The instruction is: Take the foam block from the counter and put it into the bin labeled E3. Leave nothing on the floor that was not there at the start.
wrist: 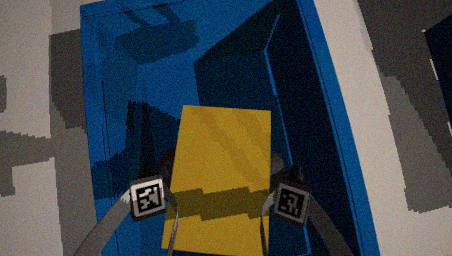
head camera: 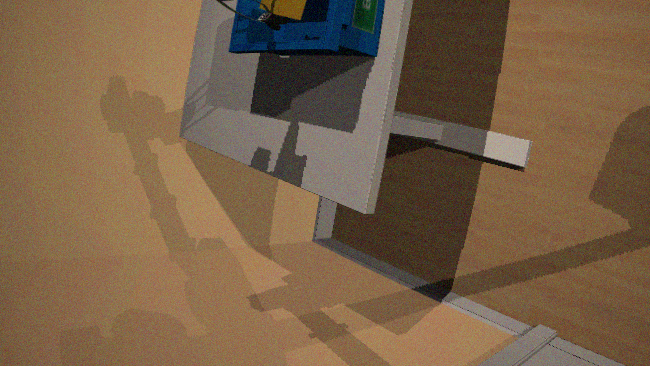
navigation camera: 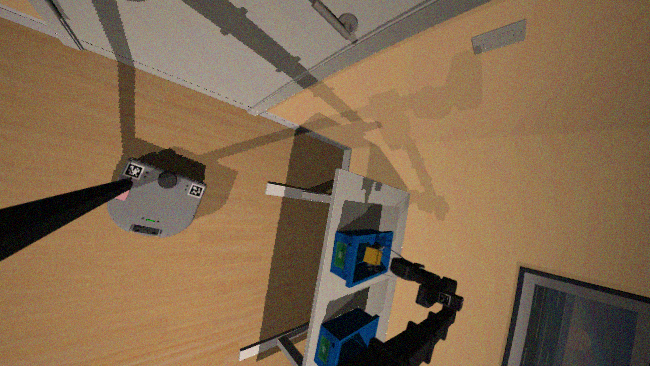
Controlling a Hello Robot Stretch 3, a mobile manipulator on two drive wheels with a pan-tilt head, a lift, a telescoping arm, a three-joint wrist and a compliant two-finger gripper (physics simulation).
Note:
In view: a yellow foam block [wrist: 221, 175], a framed picture [navigation camera: 551, 313], a door [navigation camera: 253, 62] and a grey skirting strip [head camera: 326, 210].

